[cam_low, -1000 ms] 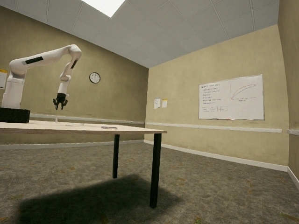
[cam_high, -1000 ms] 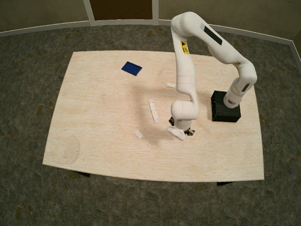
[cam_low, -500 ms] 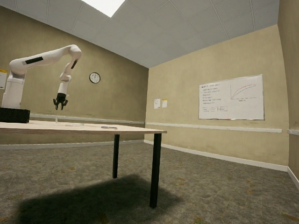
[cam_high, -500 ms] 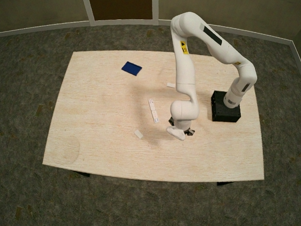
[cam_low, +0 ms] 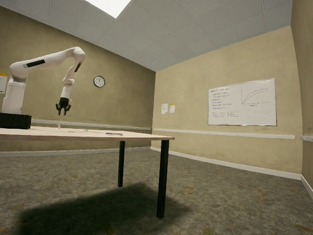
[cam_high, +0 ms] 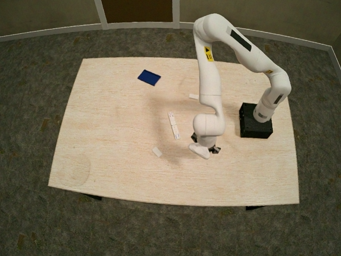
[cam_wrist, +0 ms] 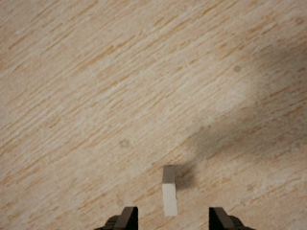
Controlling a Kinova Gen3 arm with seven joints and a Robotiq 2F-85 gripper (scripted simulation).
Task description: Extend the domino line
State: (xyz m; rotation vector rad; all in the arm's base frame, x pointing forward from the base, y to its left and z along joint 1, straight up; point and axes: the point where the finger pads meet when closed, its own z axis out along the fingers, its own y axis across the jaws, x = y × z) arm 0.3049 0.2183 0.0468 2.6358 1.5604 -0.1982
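Now: hand 11 cm above the white domino, 1 cm to the left of it and 1 cm past it.
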